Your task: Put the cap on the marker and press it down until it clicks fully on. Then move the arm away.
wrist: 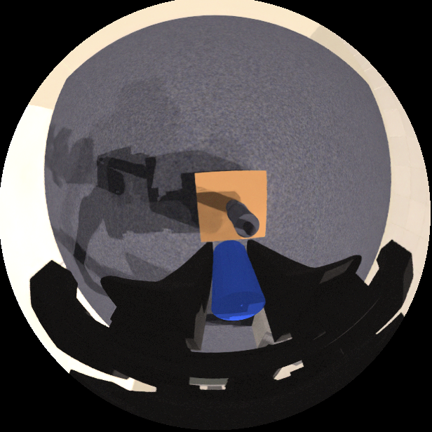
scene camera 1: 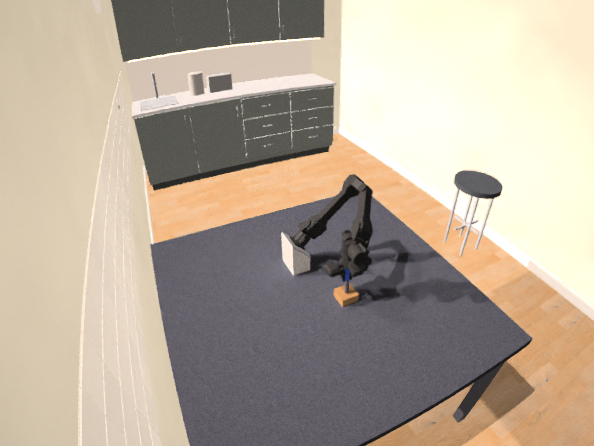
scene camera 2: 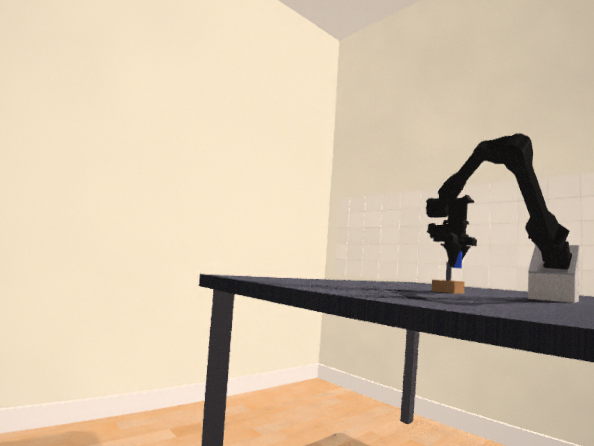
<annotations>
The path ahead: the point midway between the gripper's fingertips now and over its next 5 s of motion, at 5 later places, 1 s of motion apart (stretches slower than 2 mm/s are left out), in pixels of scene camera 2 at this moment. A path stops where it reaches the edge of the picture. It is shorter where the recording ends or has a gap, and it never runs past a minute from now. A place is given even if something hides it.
My gripper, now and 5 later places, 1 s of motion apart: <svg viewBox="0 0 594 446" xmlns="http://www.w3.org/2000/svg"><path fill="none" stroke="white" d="M454 267L453 266L450 273L451 267L452 266L448 258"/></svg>
</annotations>
